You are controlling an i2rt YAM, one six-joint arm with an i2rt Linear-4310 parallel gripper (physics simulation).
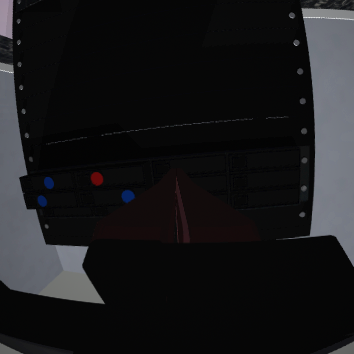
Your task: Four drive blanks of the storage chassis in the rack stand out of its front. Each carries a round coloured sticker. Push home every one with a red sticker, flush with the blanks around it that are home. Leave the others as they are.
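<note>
A rack and my gripper are in the picture.
</note>
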